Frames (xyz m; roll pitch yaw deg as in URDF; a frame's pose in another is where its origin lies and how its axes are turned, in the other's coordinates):
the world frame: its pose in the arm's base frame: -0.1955 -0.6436 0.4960 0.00 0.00 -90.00
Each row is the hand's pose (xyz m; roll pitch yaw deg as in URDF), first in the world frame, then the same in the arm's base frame.
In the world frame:
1: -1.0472 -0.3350 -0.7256 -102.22 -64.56 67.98
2: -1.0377 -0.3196 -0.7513 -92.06 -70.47 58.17
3: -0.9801 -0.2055 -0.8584 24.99 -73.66 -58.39
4: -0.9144 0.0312 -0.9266 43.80 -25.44 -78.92
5: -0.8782 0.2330 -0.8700 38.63 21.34 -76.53
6: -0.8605 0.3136 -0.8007 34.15 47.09 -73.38
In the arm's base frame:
1: -0.5305 0.4036 -0.2296 -102.22 -64.56 -22.02
2: -0.5151 0.3941 -0.2553 -92.06 -70.47 -31.83
3: -0.4010 0.3365 -0.3624 24.99 -73.66 -148.39
4: -0.1643 0.2708 -0.4306 43.80 -25.44 -168.92
5: 0.0375 0.2346 -0.3740 38.63 21.34 -166.53
6: 0.1181 0.2169 -0.3047 34.15 47.09 -163.38

